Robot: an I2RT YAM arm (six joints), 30 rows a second.
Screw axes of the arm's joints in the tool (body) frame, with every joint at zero. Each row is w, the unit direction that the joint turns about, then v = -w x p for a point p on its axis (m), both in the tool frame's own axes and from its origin. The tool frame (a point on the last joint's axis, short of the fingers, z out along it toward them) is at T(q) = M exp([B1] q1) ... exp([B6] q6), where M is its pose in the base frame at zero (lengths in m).
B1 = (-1, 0, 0, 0.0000, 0.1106, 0.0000)
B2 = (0, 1, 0, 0.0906, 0.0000, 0.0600)
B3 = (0, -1, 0, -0.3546, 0.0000, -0.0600)
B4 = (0, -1, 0, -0.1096, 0.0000, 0.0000)
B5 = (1, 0, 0, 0.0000, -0.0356, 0.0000)
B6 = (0, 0, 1, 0.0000, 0.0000, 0.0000)
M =
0 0 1 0.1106
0 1 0 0.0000
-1 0 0 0.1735
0 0 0 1
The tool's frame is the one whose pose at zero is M.
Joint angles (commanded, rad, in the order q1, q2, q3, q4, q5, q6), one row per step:
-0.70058 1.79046 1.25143 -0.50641 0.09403 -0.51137
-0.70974 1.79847 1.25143 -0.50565 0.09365 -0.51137
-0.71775 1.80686 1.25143 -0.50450 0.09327 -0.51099
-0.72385 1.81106 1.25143 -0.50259 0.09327 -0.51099
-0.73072 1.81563 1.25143 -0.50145 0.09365 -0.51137
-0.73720 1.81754 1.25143 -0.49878 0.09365 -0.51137
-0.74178 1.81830 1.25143 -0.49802 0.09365 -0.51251
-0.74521 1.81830 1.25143 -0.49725 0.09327 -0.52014
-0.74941 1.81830 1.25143 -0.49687 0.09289 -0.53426
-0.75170 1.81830 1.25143 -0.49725 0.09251 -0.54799
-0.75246 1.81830 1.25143 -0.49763 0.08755 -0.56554
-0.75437 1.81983 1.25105 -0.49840 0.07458 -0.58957
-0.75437 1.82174 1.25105 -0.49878 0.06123 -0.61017
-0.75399 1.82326 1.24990 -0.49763 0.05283 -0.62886
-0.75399 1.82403 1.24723 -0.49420 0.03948 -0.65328
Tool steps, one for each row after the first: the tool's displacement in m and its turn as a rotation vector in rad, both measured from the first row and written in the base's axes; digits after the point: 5 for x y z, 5 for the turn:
-0.00165 -0.00308 -0.00279 0.00495 0.00531 -0.00897
-0.00300 -0.00586 -0.00571 0.01006 0.01042 -0.01712
-0.00413 -0.00791 -0.00710 0.01158 0.01212 -0.02322
-0.00552 -0.01015 -0.00866 0.01351 0.01504 -0.02995
-0.00686 -0.01222 -0.00920 0.01306 0.01442 -0.03643
-0.00794 -0.01357 -0.00943 0.01274 0.01484 -0.04002
-0.00876 -0.01456 -0.00939 0.01017 0.01704 -0.03666
-0.00981 -0.01572 -0.00937 0.00587 0.02210 -0.02844
-0.01042 -0.01632 -0.00940 0.00220 0.02758 -0.01865
-0.01052 -0.01638 -0.00943 0.00024 0.03184 -0.00175
-0.01070 -0.01656 -0.01016 0.00283 0.03538 0.02362
-0.01028 -0.01630 -0.01089 0.00625 0.03683 0.04813
-0.00996 -0.01600 -0.01172 0.00655 0.03985 0.06891
-0.00969 -0.01560 -0.01261 0.00682 0.04073 0.09672

